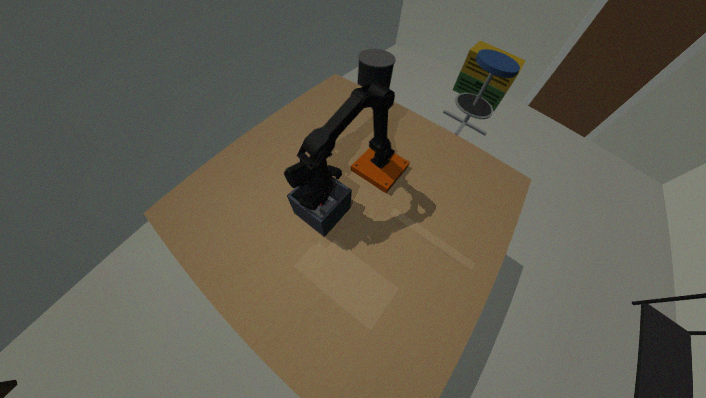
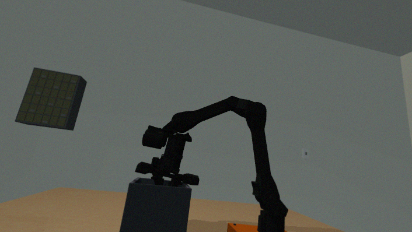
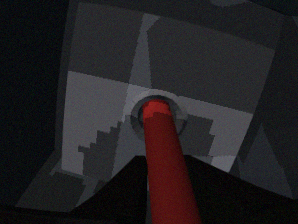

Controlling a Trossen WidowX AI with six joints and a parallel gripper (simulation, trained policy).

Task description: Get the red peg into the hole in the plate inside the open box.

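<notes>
My gripper tip is now 1 cm to the left of the red peg. From my gripper tip the other things lie so: grey plate (3 cm below, 1 cm to the right, 1 cm ahead).
</notes>
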